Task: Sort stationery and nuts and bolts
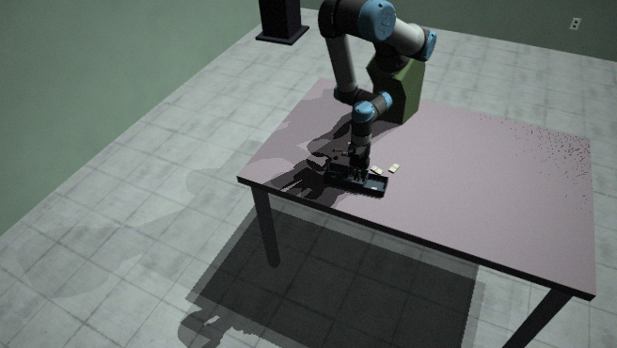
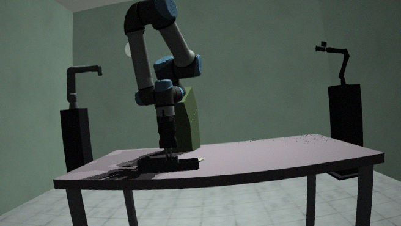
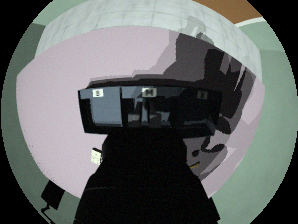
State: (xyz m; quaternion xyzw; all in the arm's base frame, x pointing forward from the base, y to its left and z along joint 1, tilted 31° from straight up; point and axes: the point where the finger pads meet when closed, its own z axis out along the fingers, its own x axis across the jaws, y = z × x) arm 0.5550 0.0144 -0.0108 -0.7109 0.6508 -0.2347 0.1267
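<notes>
Now: hand 110 mm past the red item, 20 mm to the left of it and 40 mm above it. Also, from my hand: yellow thing 160 mm behind, 150 mm to the right, 40 mm below; then small grey object 150 mm behind, 100 mm to the right, 30 mm below.
</notes>
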